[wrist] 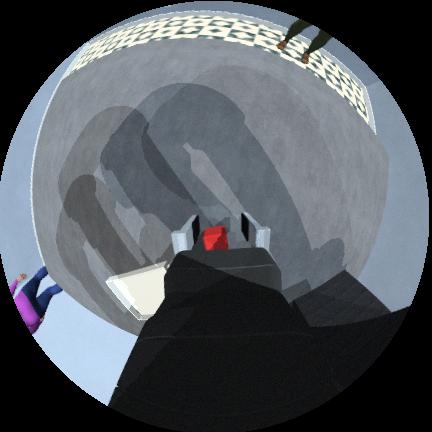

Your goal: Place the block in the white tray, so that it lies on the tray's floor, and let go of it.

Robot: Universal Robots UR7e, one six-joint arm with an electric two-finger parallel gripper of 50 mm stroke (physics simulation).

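Note:
The red block lies on the grey table, seen between and beyond the two fingertips, with its near part close to the dark gripper body's edge. My gripper is open, with a finger on either side of the block in this view and nothing held; how high the fingertips are above the table is hard to tell. The white tray lies on the table at the lower left of the wrist view, left of the gripper. Its right part is hidden behind the gripper body.
The grey table carries broad shadows of the arm. A dark arm part shows at the lower right. A patterned floor strip lies beyond the far edge, with a person's legs there. Another person is at the lower left, beyond the table.

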